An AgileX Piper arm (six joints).
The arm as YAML. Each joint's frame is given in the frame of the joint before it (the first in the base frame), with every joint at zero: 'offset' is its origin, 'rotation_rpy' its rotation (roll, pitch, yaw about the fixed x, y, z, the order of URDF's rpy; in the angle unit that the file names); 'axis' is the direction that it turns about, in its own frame. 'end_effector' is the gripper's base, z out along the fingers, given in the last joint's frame.
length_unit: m
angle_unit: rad
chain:
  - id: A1
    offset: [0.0, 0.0, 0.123]
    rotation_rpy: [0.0, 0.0, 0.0]
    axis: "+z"
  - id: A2
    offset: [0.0, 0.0, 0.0]
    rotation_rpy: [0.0, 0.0, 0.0]
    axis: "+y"
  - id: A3
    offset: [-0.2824, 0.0, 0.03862]
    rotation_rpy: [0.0, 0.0, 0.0]
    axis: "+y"
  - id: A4
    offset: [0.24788, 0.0, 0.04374]
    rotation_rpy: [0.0, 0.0, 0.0]
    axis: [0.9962, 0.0, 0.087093]
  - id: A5
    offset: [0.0, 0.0, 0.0]
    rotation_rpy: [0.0, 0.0, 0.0]
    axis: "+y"
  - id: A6
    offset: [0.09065, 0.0, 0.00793]
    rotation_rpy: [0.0, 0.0, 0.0]
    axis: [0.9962, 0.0, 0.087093]
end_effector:
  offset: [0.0, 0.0, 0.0]
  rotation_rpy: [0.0, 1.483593, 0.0]
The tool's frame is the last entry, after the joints.
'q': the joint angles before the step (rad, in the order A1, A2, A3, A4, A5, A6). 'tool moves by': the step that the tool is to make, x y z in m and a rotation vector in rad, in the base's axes. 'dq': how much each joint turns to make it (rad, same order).
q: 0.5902 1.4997 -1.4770 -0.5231 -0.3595 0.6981
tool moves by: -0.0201 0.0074 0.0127 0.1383 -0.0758 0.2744
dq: -0.0040 -0.0001 0.0001 -0.1760 -0.2740 0.3009
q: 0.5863 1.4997 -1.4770 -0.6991 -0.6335 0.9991
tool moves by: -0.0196 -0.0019 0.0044 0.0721 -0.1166 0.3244
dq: -0.0389 0.0136 0.0001 -0.1312 -0.3616 0.2155
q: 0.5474 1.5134 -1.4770 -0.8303 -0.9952 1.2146
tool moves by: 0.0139 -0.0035 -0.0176 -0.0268 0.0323 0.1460
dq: -0.0586 0.0549 0.0002 -0.0687 -0.1648 0.1390
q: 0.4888 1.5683 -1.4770 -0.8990 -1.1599 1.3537
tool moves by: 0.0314 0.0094 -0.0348 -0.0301 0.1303 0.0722
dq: -0.0232 0.1059 0.0001 -0.0039 -0.0614 0.0849
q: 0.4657 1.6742 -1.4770 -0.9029 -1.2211 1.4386
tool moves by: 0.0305 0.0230 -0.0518 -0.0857 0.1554 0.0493
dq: 0.0131 0.1319 0.0001 -0.0327 -0.0001 0.0607
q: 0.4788 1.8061 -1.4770 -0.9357 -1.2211 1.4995
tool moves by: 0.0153 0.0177 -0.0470 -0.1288 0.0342 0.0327
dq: 0.0098 0.0996 -0.0001 -0.0964 0.0001 -0.0119
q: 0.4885 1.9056 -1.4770 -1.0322 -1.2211 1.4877
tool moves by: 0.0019 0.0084 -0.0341 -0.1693 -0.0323 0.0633
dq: -0.0001 0.0512 -0.0002 -0.1765 -0.0001 0.0001
